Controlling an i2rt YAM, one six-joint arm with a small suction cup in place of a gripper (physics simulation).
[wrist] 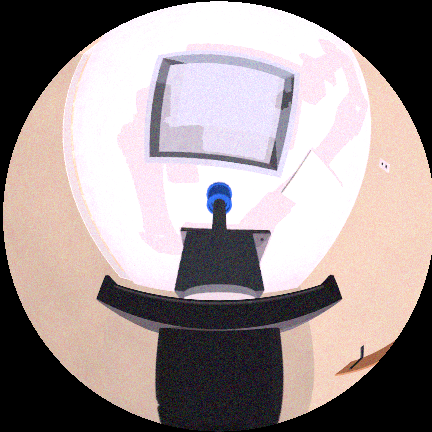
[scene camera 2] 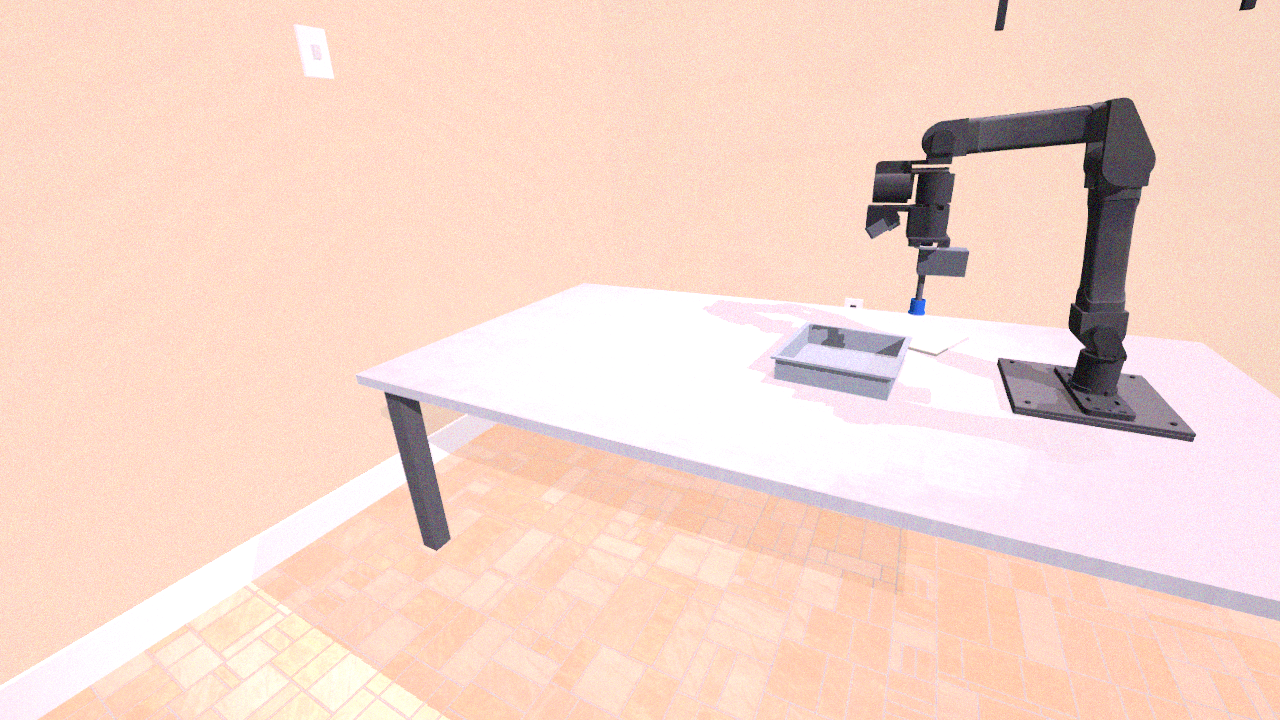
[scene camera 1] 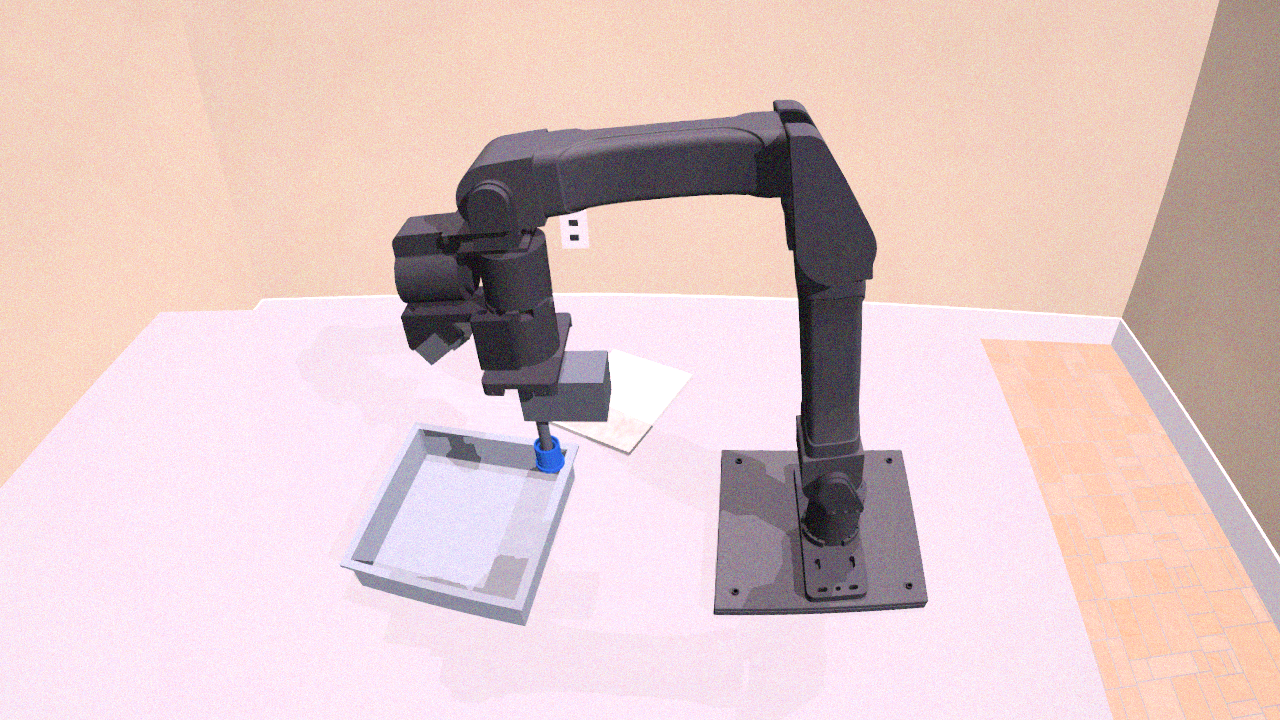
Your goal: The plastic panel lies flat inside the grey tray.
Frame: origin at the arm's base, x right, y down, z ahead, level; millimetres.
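Seen in the pictures: hand at its tool point: (wrist: 218,192) (scene camera 2: 916,313) (scene camera 1: 550,462); arm's base at its link origin: (scene camera 2: 1090,393) (scene camera 1: 828,530).
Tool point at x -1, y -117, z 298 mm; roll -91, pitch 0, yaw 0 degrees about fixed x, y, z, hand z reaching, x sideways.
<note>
Pixels of each thing's top centre, then the offset from my tool point to it. Level surfaces: height alone.
- plastic panel at its top centre: (scene camera 1: 620,396) (wrist: 317,189) (scene camera 2: 925,337) dy +126, dx +247, dz -44 mm
- grey tray at its top centre: (scene camera 1: 458,505) (wrist: 221,100) (scene camera 2: 844,345) dy +82, dx +4, dz +121 mm
- pale table at its surface level: dy +132 mm
The plastic panel (scene camera 1: 651,390) (scene camera 2: 936,344) (wrist: 311,179) is a thin, pale white sheet. It lies flat on the table behind and to the right of the tray in the first scene view, partly hidden by the arm's wrist. The grey tray (scene camera 1: 438,587) (scene camera 2: 832,377) (wrist: 225,58) is square with low walls, and no panel lies in it. My gripper, a blue suction cup (scene camera 1: 549,456) (scene camera 2: 916,307) (wrist: 219,196), points down and hangs in the air above the table, near the tray's back right corner in the first scene view. It is open, with nothing on it, and touches neither tray nor panel.
The arm's dark base plate (scene camera 1: 751,573) (scene camera 2: 1038,402) is fixed to the pale table (scene camera 1: 223,537) (scene camera 2: 581,385), to the right of the tray. A wall with a socket (scene camera 1: 573,231) stands behind the table. The table's edge and the tiled floor (scene camera 1: 1154,573) (scene camera 2: 572,617) show beyond it.
</note>
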